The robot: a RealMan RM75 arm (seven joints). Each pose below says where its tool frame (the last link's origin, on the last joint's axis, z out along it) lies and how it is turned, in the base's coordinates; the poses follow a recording.
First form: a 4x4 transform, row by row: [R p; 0 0 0 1], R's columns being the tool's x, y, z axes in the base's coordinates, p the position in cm. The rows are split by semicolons.
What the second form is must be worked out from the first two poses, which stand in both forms.
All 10 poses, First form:
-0.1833 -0.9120 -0.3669 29.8; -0.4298 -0.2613 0.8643 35.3; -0.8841 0.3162 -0.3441 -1.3; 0 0 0 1
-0.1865 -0.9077 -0.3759 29.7; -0.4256 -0.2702 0.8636 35.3; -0.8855 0.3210 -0.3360 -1.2; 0 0 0 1
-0.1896 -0.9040 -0.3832 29.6; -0.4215 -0.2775 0.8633 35.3; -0.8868 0.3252 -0.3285 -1.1; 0 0 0 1
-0.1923 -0.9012 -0.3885 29.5; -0.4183 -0.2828 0.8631 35.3; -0.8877 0.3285 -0.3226 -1.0; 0 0 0 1
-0.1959 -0.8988 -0.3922 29.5; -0.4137 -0.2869 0.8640 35.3; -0.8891 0.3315 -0.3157 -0.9; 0 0 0 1
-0.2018 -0.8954 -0.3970 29.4; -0.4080 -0.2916 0.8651 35.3; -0.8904 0.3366 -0.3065 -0.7; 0 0 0 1
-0.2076 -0.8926 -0.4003 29.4; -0.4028 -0.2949 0.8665 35.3; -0.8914 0.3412 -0.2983 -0.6; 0 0 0 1
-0.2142 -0.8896 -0.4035 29.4; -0.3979 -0.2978 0.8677 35.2; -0.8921 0.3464 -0.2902 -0.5; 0 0 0 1
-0.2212 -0.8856 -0.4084 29.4; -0.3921 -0.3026 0.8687 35.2; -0.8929 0.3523 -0.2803 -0.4; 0 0 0 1
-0.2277 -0.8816 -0.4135 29.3; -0.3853 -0.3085 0.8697 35.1; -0.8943 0.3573 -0.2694 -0.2; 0 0 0 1
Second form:
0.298 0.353 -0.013 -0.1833 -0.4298 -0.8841 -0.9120 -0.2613 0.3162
0.297 0.353 -0.012 -0.1865 -0.4256 -0.8855 -0.9077 -0.2702 0.3210
0.296 0.353 -0.011 -0.1896 -0.4215 -0.8868 -0.9040 -0.2775 0.3252
0.295 0.353 -0.010 -0.1923 -0.4183 -0.8877 -0.9012 -0.2828 0.3285
0.295 0.353 -0.009 -0.1959 -0.4137 -0.8891 -0.8988 -0.2869 0.3315
0.294 0.353 -0.007 -0.2018 -0.4080 -0.8904 -0.8954 -0.2916 0.3366
0.294 0.353 -0.006 -0.2076 -0.4028 -0.8914 -0.8926 -0.2949 0.3412
0.294 0.352 -0.005 -0.2142 -0.3979 -0.8921 -0.8896 -0.2978 0.3464
0.294 0.352 -0.004 -0.2212 -0.3921 -0.8929 -0.8856 -0.3026 0.3523
0.293 0.351 -0.002 -0.2277 -0.3853 -0.8943 -0.8816 -0.3085 0.3573

